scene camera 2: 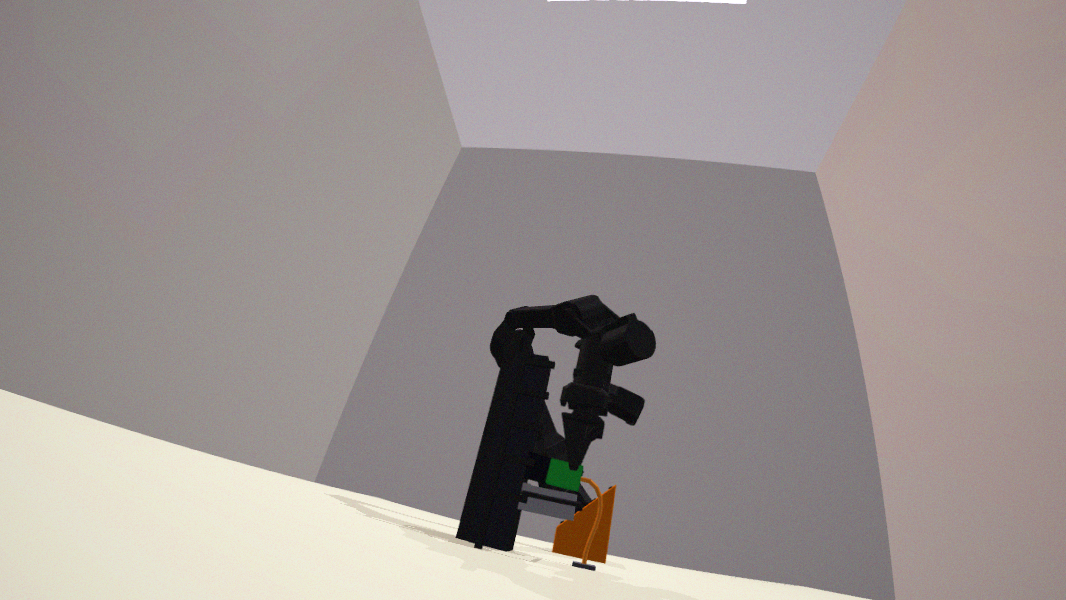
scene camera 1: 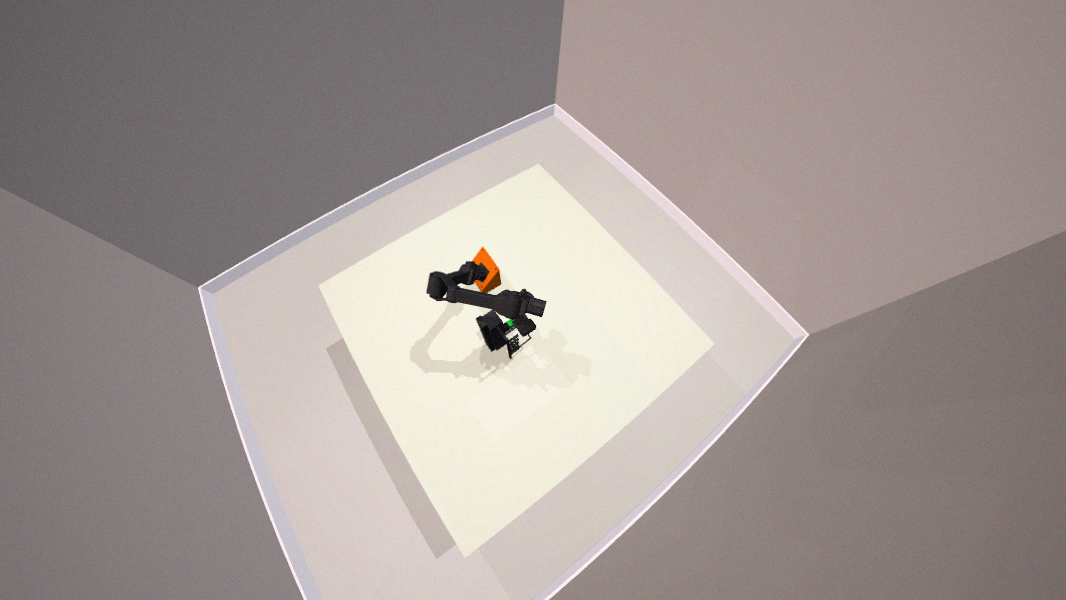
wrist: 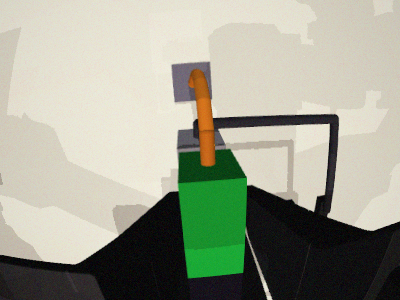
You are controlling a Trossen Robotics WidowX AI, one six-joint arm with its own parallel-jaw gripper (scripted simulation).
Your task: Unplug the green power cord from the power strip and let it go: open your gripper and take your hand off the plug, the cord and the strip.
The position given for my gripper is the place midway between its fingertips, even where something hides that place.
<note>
In view: my gripper [scene camera 2: 573, 471] and a green plug [scene camera 2: 554, 472].
My gripper shows as well in the wrist view [wrist: 211, 199].
</note>
